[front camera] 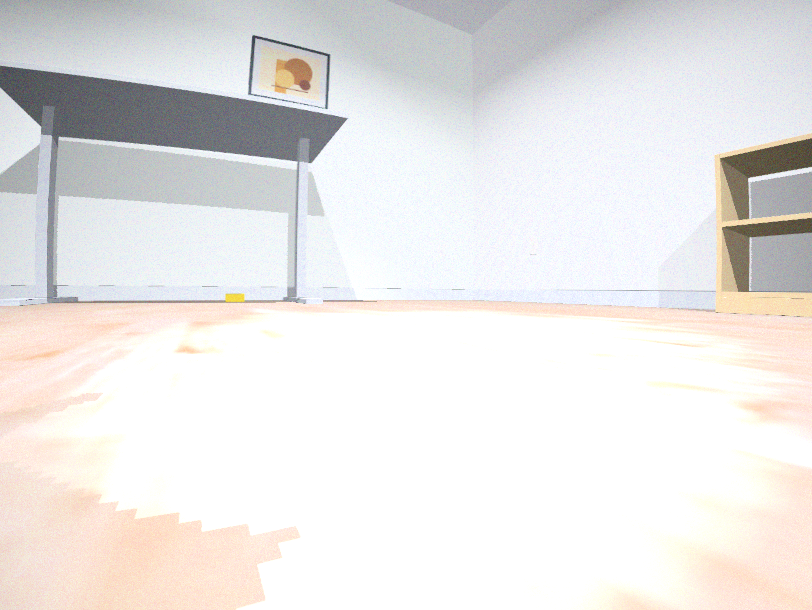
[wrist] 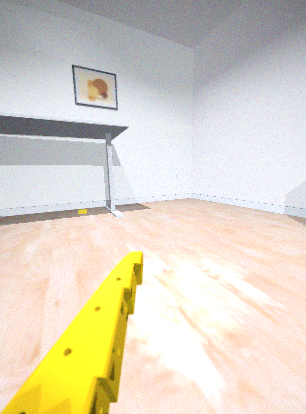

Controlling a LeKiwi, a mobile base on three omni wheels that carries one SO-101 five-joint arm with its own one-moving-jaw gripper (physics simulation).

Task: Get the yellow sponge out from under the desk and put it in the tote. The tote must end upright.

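Places are measured from the arm's base along level axes (x back, y right, z up), in millimetres.
Pixels of known places: hand, its tool point: point(wrist: 142, 263).
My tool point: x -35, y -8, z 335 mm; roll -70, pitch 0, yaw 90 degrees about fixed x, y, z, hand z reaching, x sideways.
Note:
Behind a point stands the place of what it marks.
A small yellow sponge point(front camera: 235, 298) @[x -2052, y -912, z -71 mm] point(wrist: 82, 211) @[x -2049, y -916, z -62 mm] lies on the floor under the desk point(front camera: 170, 118) @[x -1790, y -1172, z 835 mm] point(wrist: 55, 128) @[x -1841, y -1020, z 835 mm], between its two legs and nearer the right leg in the front view. It is far off, near the back wall. My gripper is fully open: one notched yellow jaw shows in the wrist view, and the moving jaw is out of the picture. The jaw is well short of the sponge, with a long stretch of floor between them. The tote does not show in either view.
The desk's right leg point(front camera: 302, 223) @[x -2117, y -556, z 346 mm] point(wrist: 111, 175) @[x -2118, y -554, z 357 mm] has a foot on the floor right of the sponge. The left leg point(front camera: 45, 216) @[x -1559, y -1651, z 311 mm] stands left of it. A wooden shelf unit point(front camera: 720, 262) @[x -1314, y 1207, z 102 mm] is at the right edge. A framed picture point(front camera: 289, 72) @[x -2507, y -794, z 1482 mm] point(wrist: 95, 87) @[x -2507, y -794, z 1488 mm] hangs above the desk.

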